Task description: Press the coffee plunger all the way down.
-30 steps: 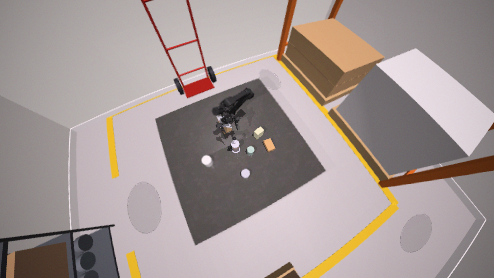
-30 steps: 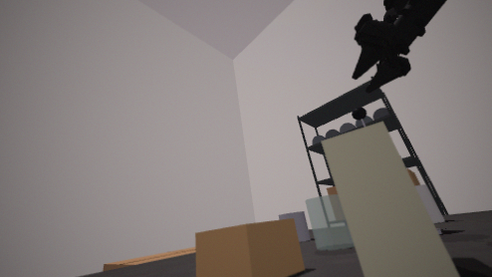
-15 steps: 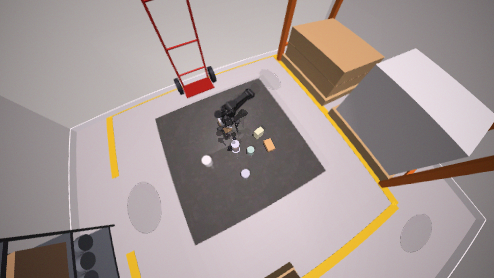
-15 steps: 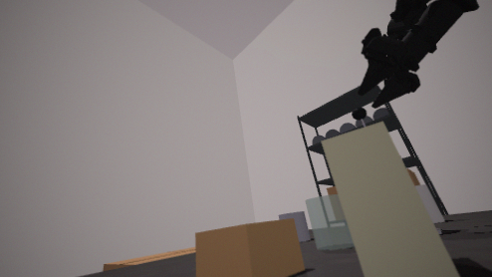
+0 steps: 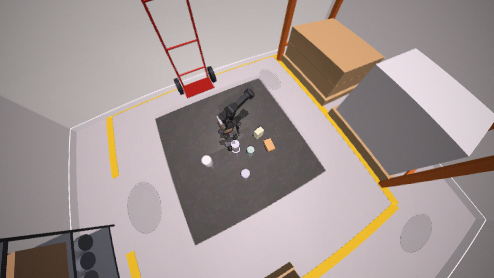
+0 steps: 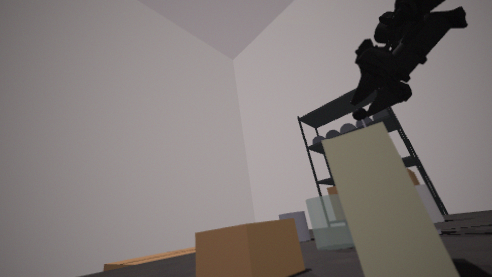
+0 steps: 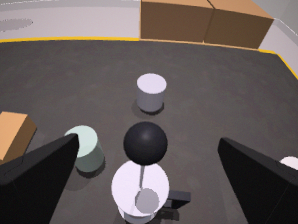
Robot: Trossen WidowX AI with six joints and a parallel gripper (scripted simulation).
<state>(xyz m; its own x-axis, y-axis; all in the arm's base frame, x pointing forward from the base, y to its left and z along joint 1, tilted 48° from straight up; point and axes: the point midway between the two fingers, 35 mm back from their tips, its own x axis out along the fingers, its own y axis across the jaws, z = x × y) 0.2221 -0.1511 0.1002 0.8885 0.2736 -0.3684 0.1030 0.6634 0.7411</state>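
The coffee press is 10 mm to the right of my gripper tip and 130 mm below it. The rest, counted from my gripper tip: cream box: 260 mm to the left, 200 mm below; white cylinder: 10 mm behind, 280 mm to the right, 210 mm below; teal cup: 100 mm ahead, 100 mm to the left, 220 mm below.
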